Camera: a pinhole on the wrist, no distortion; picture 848 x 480 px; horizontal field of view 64.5 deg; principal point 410.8 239.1 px. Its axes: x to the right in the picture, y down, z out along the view. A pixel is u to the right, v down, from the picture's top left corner.
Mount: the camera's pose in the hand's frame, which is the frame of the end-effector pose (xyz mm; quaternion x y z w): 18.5 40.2 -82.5 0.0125 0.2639 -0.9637 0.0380
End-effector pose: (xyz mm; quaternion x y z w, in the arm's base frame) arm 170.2 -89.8 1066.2 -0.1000 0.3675 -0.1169 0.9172
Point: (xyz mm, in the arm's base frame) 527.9 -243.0 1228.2
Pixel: 152.1 163.8
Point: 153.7 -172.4 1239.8
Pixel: 743.4 348.4
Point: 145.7 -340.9 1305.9
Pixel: outside the picture
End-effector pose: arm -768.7 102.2 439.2 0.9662 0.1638 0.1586 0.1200
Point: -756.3 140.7 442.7
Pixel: 372.5 388.0
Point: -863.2 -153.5 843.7
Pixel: behind the camera
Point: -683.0 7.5 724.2
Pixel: behind the camera
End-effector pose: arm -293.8 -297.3 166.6 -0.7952 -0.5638 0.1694 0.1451
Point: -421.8 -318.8 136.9
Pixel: 657.7 309.5
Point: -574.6 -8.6 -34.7
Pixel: 151.8 320.9
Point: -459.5 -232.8 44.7
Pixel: 396.9 225.2
